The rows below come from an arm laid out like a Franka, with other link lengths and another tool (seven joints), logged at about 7 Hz.
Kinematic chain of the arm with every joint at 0, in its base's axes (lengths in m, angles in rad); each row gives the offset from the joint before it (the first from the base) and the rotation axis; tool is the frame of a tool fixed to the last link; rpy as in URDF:
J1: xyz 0 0 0.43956 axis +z
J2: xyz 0 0 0 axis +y
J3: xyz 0 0 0.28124 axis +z
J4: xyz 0.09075 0 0 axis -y
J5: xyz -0.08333 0 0.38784 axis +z
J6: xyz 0 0 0 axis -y
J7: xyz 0.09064 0 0 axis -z
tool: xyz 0.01 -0.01 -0.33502 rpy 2.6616 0 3.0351
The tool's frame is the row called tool.
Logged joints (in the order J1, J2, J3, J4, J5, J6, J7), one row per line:
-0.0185 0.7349 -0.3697 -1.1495 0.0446 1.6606 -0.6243
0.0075 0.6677 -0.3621 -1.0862 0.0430 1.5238 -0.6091
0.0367 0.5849 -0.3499 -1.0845 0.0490 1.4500 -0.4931
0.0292 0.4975 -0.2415 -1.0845 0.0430 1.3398 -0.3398
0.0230 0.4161 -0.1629 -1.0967 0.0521 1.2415 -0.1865
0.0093 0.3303 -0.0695 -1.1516 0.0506 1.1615 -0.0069
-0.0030 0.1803 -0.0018 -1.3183 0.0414 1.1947 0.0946
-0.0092 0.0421 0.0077 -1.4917 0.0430 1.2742 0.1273
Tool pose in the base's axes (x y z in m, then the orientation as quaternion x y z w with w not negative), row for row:
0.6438 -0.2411 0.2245 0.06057 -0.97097 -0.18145 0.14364
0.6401 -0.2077 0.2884 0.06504 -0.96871 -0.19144 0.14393
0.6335 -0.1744 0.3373 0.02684 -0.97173 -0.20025 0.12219
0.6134 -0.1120 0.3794 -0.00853 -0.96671 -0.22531 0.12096
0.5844 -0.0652 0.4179 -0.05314 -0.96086 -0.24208 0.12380
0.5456 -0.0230 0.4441 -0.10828 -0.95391 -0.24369 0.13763
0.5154 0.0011 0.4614 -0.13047 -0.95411 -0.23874 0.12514
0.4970 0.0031 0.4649 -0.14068 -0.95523 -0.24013 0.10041
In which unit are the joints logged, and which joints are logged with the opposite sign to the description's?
The joints are logged in radians. Opposite sign: none.
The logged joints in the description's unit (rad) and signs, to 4 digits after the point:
-0.0185 0.7349 -0.3697 -1.1495 0.0446 1.6606 -0.6243
0.0075 0.6677 -0.3621 -1.0862 0.0430 1.5238 -0.6091
0.0367 0.5849 -0.3499 -1.0845 0.0490 1.4500 -0.4931
0.0292 0.4975 -0.2415 -1.0845 0.0430 1.3398 -0.3398
0.0230 0.4161 -0.1629 -1.0967 0.0521 1.2415 -0.1865
0.0093 0.3303 -0.0695 -1.1516 0.0506 1.1615 -0.0069
-0.0030 0.1803 -0.0018 -1.3183 0.0414 1.1947 0.0946
-0.0092 0.0421 0.0077 -1.4917 0.0430 1.2742 0.1273

